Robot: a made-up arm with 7 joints. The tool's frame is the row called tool. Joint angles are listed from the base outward. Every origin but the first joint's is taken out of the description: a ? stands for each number. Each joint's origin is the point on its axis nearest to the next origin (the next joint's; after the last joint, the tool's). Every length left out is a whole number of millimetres.
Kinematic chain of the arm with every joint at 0, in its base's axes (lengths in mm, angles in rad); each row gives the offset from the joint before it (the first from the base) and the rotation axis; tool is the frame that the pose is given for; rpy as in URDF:
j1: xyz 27 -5 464 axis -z
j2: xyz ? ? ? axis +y
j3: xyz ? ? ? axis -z
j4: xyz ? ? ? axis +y
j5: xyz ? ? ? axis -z
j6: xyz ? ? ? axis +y
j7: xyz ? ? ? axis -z
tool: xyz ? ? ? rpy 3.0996 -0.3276 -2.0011
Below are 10 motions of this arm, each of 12 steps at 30 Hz.
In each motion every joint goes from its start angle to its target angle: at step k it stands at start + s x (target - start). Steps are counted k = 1, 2, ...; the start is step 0. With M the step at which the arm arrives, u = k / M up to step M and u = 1 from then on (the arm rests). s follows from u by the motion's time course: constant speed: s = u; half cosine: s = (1 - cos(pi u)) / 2; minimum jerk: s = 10 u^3 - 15 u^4 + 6 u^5.
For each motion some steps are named. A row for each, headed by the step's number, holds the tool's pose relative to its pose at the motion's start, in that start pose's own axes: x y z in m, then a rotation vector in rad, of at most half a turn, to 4 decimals.
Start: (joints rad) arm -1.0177 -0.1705 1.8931 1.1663 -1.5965 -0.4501 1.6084
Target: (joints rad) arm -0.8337 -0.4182 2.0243 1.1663 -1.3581 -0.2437 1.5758
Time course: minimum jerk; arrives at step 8
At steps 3, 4, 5, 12:
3: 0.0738 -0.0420 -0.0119 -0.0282 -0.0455 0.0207
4: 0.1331 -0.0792 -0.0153 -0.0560 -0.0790 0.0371
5: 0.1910 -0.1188 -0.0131 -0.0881 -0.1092 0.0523
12: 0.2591 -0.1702 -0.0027 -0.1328 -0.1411 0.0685

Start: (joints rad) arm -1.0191 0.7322 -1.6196 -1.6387 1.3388 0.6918 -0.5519
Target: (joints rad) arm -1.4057 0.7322 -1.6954 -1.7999 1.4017 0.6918 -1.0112
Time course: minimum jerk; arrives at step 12
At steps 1, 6, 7, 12:
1: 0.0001 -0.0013 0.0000 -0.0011 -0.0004 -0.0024
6: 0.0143 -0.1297 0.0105 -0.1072 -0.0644 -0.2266
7: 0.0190 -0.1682 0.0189 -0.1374 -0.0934 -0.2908
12: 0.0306 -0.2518 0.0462 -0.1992 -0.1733 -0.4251

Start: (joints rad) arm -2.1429 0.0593 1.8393 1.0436 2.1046 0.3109 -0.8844
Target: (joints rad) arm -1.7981 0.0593 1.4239 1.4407 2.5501 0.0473 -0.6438
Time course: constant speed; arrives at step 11
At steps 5, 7, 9, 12:
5: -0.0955 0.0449 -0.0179 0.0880 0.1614 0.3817
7: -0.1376 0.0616 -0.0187 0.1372 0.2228 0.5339
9: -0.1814 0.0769 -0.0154 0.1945 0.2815 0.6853
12: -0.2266 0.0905 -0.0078 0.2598 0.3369 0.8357

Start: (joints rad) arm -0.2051 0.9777 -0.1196 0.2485 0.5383 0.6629 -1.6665
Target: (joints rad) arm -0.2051 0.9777 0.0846 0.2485 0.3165 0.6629 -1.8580
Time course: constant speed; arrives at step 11
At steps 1, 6, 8, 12:
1: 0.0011 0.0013 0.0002 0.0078 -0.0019 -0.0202
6: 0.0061 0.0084 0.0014 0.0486 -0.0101 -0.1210
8: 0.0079 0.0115 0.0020 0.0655 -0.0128 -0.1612
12: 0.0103 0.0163 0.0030 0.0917 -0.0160 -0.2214

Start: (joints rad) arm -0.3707 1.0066 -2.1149 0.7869 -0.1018 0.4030 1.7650
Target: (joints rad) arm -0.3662 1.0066 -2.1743 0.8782 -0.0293 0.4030 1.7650
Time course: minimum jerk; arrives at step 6
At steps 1, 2, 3, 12:
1: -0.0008 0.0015 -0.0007 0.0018 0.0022 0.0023
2: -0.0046 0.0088 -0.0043 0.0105 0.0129 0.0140
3: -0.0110 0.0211 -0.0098 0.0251 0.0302 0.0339
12: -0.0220 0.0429 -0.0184 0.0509 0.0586 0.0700

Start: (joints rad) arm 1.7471 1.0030 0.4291 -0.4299 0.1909 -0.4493 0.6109
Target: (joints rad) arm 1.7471 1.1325 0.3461 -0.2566 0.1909 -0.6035 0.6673
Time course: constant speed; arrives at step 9
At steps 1, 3, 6, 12:
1: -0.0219 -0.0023 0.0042 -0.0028 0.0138 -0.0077
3: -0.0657 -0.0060 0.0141 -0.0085 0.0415 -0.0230
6: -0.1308 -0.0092 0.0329 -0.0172 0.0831 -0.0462
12: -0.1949 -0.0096 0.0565 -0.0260 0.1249 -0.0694

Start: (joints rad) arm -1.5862 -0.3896 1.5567 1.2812 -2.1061 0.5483 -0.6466
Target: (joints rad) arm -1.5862 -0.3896 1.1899 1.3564 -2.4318 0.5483 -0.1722
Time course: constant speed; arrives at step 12
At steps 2, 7, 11, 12:
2: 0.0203 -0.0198 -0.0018 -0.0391 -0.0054 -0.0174
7: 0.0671 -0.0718 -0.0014 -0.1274 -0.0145 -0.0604
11: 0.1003 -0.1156 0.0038 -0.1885 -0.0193 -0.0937
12: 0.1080 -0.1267 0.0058 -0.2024 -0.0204 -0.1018

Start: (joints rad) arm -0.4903 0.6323 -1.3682 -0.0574 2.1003 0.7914 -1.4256
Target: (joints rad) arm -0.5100 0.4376 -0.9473 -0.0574 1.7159 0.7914 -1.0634
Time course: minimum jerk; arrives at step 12
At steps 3, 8, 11, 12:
3: -0.0052 0.0180 0.0091 0.0084 0.0076 0.0331
8: -0.0359 0.1343 0.0794 0.0712 0.0395 0.2538
11: -0.0436 0.1676 0.1036 0.0918 0.0425 0.3195
12: -0.0438 0.1684 0.1042 0.0923 0.0425 0.3212

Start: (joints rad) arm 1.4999 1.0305 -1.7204 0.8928 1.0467 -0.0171 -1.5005
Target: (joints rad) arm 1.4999 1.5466 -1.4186 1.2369 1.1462 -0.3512 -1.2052
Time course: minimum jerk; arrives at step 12
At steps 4, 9, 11, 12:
4: 0.0937 -0.0269 0.0503 -0.0346 -0.0553 0.0227
9: 0.3269 -0.1853 0.2620 -0.1756 -0.1909 0.0136
11: 0.3485 -0.2154 0.2960 -0.1960 -0.2037 0.0021
12: 0.3495 -0.2170 0.2978 -0.1970 -0.2043 0.0015

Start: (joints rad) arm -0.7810 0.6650 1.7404 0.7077 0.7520 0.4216 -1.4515
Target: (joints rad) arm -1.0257 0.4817 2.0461 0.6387 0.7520 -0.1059 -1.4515
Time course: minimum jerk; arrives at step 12
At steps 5, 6, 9, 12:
5: 0.0400 0.0678 0.0178 0.1711 0.0997 0.0105
6: 0.0589 0.0946 0.0274 0.2438 0.1409 0.0194
9: 0.1102 0.1534 0.0554 0.4218 0.2404 0.0541
12: 0.1239 0.1662 0.0631 0.4656 0.2649 0.0658

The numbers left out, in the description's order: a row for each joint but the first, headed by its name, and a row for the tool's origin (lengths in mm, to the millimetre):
j2: -17 -44 0
j3: -15 0 468
j4: -9 -20 0
j5: 9 0 425
j6: 8 -29 0
j7: 22 0 127
tool: 17 -18 0

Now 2 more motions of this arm.
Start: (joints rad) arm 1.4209 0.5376 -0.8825 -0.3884 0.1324 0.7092 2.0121
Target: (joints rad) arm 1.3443 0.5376 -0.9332 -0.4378 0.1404 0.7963 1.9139
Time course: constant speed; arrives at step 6
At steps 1, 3, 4, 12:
1: -0.0014 0.0034 -0.0011 0.0246 0.0020 -0.0261
3: -0.0043 0.0104 -0.0034 0.0738 0.0068 -0.0782
4: -0.0058 0.0139 -0.0045 0.0986 0.0095 -0.1041
12: -0.0090 0.0211 -0.0066 0.1482 0.0157 -0.1558

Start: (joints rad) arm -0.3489 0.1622 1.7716 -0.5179 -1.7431 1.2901 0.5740
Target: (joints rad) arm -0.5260 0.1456 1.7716 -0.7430 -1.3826 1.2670 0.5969
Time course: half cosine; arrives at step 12
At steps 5, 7, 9, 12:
5: -0.0092 0.0354 0.0131 -0.0618 -0.0663 0.1074
7: -0.0171 0.0600 0.0255 -0.1010 -0.1219 0.1813
9: -0.0249 0.0812 0.0383 -0.1323 -0.1761 0.2439
12: -0.0307 0.0948 0.0477 -0.1514 -0.2145 0.2838

